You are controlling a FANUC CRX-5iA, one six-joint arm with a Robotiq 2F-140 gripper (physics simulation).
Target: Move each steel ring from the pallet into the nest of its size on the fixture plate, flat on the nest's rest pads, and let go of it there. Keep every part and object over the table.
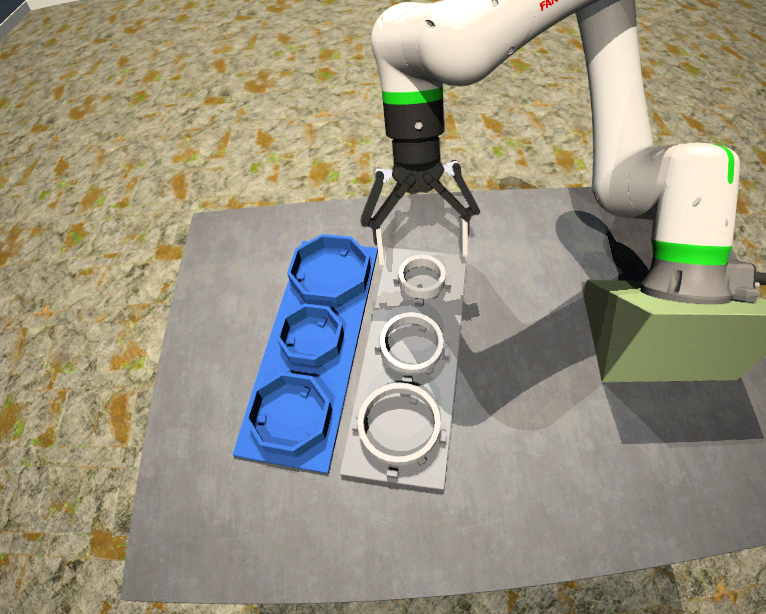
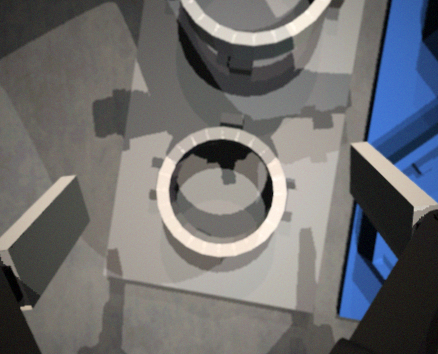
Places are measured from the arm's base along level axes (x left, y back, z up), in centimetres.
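Pixels of known places: gripper, fingertip midpoint: (image 1: 422,256) (image 2: 214,184); arm's base at its link origin: (image 1: 685,294).
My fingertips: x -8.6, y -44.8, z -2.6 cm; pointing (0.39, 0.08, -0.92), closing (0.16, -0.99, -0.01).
Ahead of a thing's pixels: the offset from my fingertips to its top centre. "spot": to the spot under its first point. Level surfaces: height alone.
The smallest steel ring @[dx -0.7, dy +0.0, dz -5.5 cm] (image 1: 422,292) (image 2: 222,250) lies at the back of the grey pallet (image 1: 358,470) (image 2: 135,250). The mid-size ring @[dx +14.0, dy -1.6, dz -4.6 cm] (image 1: 411,369) (image 2: 252,38) lies at its middle and the largest ring @[spot: dx +34.2, dy -2.7, dz -5.6 cm] (image 1: 399,457) at its front. My gripper (image 1: 423,261) (image 2: 214,184) is wide open and empty above the smallest ring, one finger out to each side of it. The blue fixture plate (image 1: 322,463) (image 2: 350,310) has three empty octagonal nests: a back nest @[spot: dx +5.1, dy -16.8, dz -6.6 cm] (image 1: 329,299), a middle nest @[spot: dx +18.1, dy -18.5, dz -7.3 cm] (image 1: 311,363) that looks smallest, and a front nest @[spot: dx +33.6, dy -19.6, dz -5.7 cm] (image 1: 289,447).
The fixture plate lies close beside the pallet on the grey table @[dz -9.8 cm] (image 1: 191,543). Small tabs stand on the pallet around the rings. The arm's green base block (image 1: 677,348) stands at the right. The table's back edge runs behind the gripper. Arm shadows fall across the pallet and table.
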